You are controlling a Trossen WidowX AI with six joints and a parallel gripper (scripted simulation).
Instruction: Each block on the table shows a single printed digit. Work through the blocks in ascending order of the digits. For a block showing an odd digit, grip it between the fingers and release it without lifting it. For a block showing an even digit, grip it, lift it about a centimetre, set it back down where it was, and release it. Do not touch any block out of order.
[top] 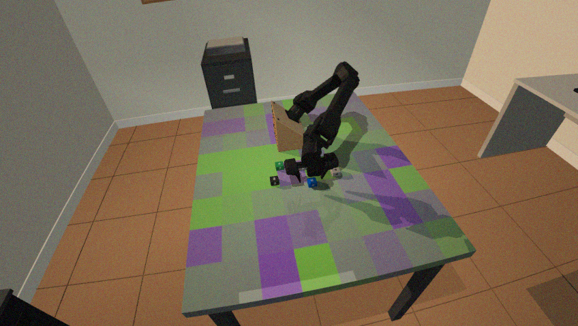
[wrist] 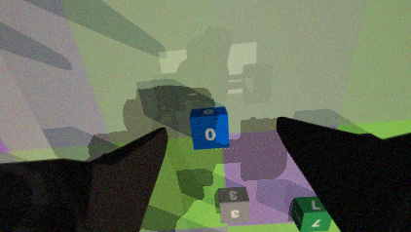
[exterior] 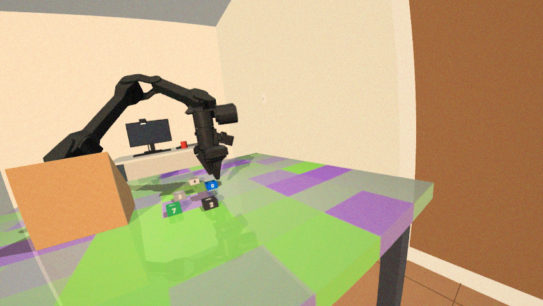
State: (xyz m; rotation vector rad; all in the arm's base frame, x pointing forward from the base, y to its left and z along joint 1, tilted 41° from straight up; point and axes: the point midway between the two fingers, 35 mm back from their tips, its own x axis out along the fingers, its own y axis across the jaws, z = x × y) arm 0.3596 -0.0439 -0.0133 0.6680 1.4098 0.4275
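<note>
The blue block lies 20 mm below my gripper tip, 10 mm to the left of it and 10 mm behind it. Also, from my gripper tip: grey block 110 mm behind, 20 mm below; black block 130 mm to the right, 70 mm behind, 20 mm below; white block 120 mm to the left, 30 mm behind, 20 mm below.
</note>
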